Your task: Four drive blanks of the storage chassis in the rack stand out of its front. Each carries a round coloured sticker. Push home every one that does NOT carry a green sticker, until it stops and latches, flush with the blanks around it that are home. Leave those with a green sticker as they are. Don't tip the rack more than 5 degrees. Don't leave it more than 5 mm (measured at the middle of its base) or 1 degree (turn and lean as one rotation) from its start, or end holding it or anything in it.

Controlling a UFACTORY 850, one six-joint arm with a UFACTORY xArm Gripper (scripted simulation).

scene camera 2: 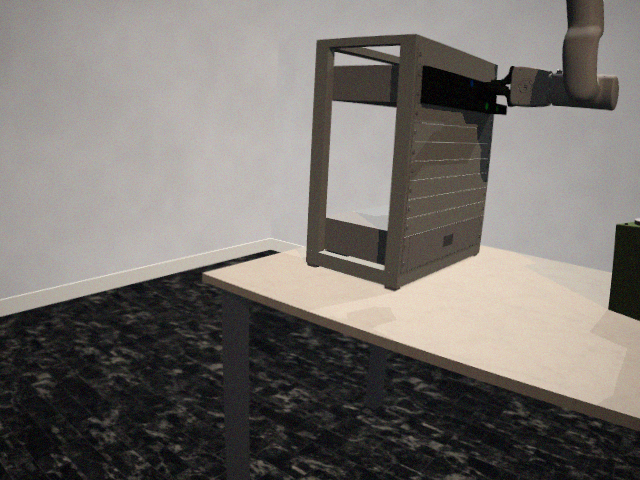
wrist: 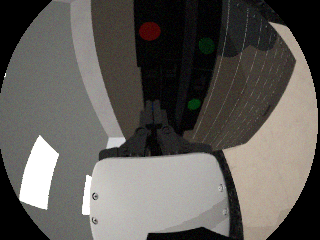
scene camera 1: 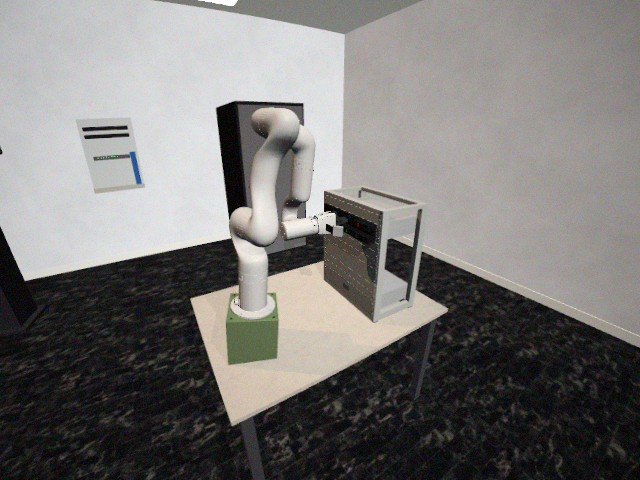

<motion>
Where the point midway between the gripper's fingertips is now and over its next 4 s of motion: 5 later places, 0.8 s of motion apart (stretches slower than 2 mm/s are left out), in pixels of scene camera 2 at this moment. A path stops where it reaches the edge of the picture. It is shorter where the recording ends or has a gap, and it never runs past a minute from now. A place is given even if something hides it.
The gripper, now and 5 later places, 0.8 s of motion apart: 488, 85; 509, 86; 523, 90; 507, 89; 504, 89; 499, 89
</motion>
